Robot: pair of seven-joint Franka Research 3 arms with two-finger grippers.
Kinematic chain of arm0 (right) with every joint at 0, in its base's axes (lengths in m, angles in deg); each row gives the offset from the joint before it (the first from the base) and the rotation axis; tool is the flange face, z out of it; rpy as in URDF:
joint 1: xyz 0 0 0.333 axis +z
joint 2: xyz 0 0 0 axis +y
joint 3: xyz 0 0 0.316 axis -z
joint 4: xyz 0.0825 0 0 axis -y
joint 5: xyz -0.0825 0 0.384 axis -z
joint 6: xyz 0 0 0 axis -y
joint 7: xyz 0.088 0 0 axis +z
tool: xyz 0 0 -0.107 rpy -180 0 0
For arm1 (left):
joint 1: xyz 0 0 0.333 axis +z
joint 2: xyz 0 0 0 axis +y
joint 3: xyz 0 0 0.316 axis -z
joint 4: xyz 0.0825 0 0 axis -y
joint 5: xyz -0.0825 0 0.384 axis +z
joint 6: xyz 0 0 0 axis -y
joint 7: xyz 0.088 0 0 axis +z
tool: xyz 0 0 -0.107 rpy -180 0 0
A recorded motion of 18 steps. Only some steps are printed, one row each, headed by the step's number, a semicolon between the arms.
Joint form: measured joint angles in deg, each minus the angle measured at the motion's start. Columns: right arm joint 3, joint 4, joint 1, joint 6, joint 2, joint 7, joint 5; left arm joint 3, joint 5, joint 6, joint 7, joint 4, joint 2, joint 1.
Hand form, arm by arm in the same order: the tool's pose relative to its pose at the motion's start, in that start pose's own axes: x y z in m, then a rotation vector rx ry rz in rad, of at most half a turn. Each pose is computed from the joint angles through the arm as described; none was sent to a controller.
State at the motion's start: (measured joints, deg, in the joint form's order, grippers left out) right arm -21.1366 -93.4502 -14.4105 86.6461 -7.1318 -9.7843 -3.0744; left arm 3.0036 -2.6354 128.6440 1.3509 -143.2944 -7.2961 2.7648
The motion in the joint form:
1: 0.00 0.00 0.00 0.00 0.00 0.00 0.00; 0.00 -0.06 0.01 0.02 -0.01 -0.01 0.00
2: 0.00 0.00 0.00 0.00 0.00 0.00 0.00; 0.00 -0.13 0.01 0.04 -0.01 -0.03 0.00
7: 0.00 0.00 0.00 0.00 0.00 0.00 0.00; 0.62 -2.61 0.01 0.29 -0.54 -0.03 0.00
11: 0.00 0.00 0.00 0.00 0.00 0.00 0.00; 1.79 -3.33 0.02 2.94 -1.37 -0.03 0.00
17: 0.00 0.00 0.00 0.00 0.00 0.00 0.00; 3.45 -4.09 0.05 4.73 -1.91 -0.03 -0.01
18: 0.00 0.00 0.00 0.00 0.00 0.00 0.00; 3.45 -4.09 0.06 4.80 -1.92 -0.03 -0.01
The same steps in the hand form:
1: 0.0000 0.0000 0.0000 0.0000 0.0000 0.0000; 0.0000 0.0000 0.0000 -0.0008 0.0002 -0.0010
2: 0.0000 0.0000 0.0000 0.0000 0.0000 0.0000; -0.0001 0.0001 -0.0002 -0.0018 0.0005 -0.0021
7: 0.0000 0.0000 0.0000 0.0000 0.0000 0.0000; -0.0030 0.0057 0.0040 -0.0321 -0.0100 -0.0236
11: 0.0000 0.0000 0.0000 0.0000 0.0000 0.0000; -0.0078 0.0142 0.0107 -0.0347 -0.0261 -0.0589
17: 0.0000 0.0000 0.0000 0.0000 0.0000 0.0000; -0.0118 0.0265 0.0153 -0.0354 -0.0371 -0.0711
18: 0.0000 0.0000 0.0000 0.0000 0.0000 0.0000; -0.0118 0.0265 0.0153 -0.0354 -0.0371 -0.0724

